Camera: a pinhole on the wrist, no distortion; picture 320 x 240 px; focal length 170.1 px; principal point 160.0 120.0 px. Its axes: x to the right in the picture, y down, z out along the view. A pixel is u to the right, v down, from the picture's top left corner.
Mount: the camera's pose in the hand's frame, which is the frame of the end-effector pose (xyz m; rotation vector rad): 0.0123 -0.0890 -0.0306 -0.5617 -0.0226 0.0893
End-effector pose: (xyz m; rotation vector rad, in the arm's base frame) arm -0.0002 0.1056 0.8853 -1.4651 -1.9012 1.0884
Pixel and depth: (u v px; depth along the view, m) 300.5 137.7 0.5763
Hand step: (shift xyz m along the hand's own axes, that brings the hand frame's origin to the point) 0.4552 0.3107 0.4237
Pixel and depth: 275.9 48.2 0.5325
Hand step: 0.3669 0.0372 0.5387
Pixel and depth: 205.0 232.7 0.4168
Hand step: 0.0814 0.3750 0.1746
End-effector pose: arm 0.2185 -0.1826 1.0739 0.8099 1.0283 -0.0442
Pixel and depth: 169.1 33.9 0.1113
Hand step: 0.0175 -0.0768 0.0936
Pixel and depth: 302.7 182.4 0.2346
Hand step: 0.1908 0.1259 0.1215
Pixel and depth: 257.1 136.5 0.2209
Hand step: 0.1261 0.0578 0.1445
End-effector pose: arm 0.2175 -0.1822 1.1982 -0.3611 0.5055 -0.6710
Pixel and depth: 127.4 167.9 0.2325
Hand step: -0.0479 0.0856 0.1314
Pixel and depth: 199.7 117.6 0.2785
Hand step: 0.0646 0.0614 0.2070
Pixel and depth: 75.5 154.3 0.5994
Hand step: -0.3212 0.3040 0.4131
